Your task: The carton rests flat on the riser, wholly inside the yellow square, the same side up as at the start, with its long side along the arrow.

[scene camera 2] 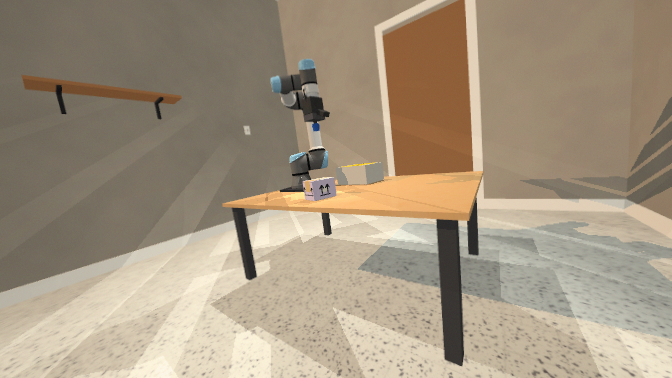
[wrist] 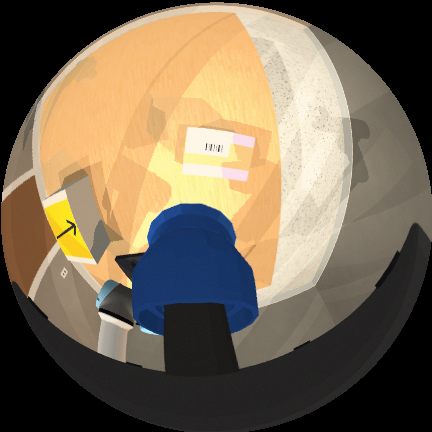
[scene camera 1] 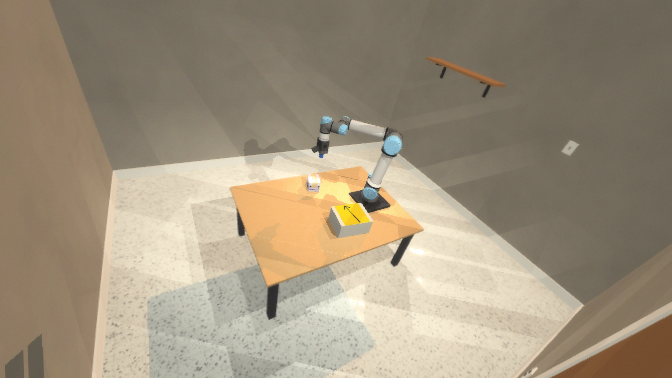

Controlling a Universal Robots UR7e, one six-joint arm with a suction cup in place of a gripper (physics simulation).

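Note:
The carton (scene camera 1: 313, 183) (scene camera 2: 320, 189) (wrist: 207, 150) is a small pale lilac box with a tan tape band and a barcode label on its top. It stands on the table near the back edge in scene camera 1, and up arrows on its side point upward in scene camera 2. My suction cup (scene camera 1: 321, 156) (scene camera 2: 315, 127) (wrist: 191, 220) is blue, off, and hangs high above the carton with a gap between. The riser (scene camera 1: 353, 229) (scene camera 2: 352, 175) (wrist: 87, 210) is a grey block. The yellow square (scene camera 1: 345, 217) (wrist: 61, 215) with a black arrow covers most of its top.
The wooden table (scene camera 1: 295, 240) (scene camera 2: 415, 196) carries the carton, the riser and the arm's black base plate (scene camera 1: 381, 203). The riser stands close to the base plate. A wooden wall shelf (scene camera 1: 465, 71) (scene camera 2: 102, 90) is fixed on the grey wall, away from the table.

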